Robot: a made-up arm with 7 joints. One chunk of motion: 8 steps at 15 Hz.
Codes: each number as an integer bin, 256 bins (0 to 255) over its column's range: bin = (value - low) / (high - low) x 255, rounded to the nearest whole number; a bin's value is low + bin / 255 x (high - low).
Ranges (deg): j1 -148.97..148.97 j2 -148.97..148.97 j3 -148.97..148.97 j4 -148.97..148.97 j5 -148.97..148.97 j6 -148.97..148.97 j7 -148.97..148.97
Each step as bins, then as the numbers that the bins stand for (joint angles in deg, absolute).
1 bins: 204 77 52 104 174 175 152
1 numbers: 89.38 -59.00 -88.21 -27.46 54.33 55.50 28.63
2 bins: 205 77 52 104 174 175 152
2 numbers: 90.55 -59.00 -88.21 -27.46 54.33 55.50 28.63
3 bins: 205 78 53 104 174 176 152
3 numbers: 90.55 -57.84 -87.05 -27.46 54.33 56.67 28.63
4 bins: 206 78 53 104 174 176 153
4 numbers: 91.72 -57.84 -87.05 -27.46 54.33 56.67 29.79
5 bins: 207 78 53 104 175 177 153
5 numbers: 92.89 -57.84 -87.05 -27.46 55.50 57.84 29.79
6 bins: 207 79 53 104 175 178 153
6 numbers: 92.89 -56.67 -87.05 -27.46 55.50 59.00 29.79
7 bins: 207 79 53 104 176 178 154
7 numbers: 92.89 -56.67 -87.05 -27.46 56.67 59.00 30.96
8 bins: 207 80 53 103 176 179 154
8 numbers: 92.89 -55.50 -87.05 -28.63 56.67 60.17 30.96
